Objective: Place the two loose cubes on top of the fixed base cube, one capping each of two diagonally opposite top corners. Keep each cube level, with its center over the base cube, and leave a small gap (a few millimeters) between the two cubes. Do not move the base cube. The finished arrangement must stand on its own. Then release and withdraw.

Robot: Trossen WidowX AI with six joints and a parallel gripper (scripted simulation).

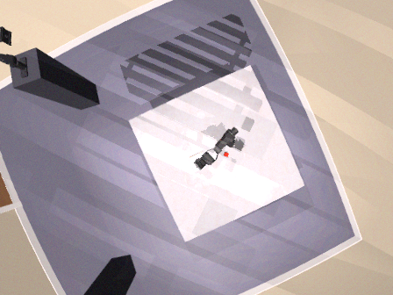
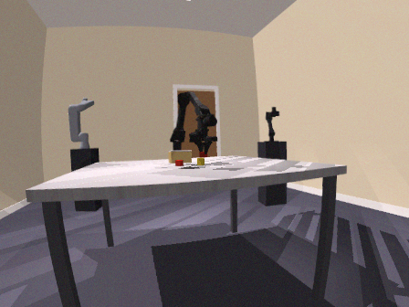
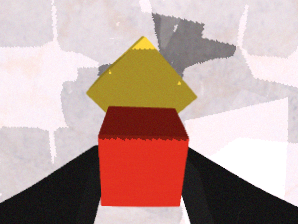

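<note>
Right now my gripper tip is 1 cm short of the yellow cube, 2 cm to the left of it and 4 cm above it.
</note>
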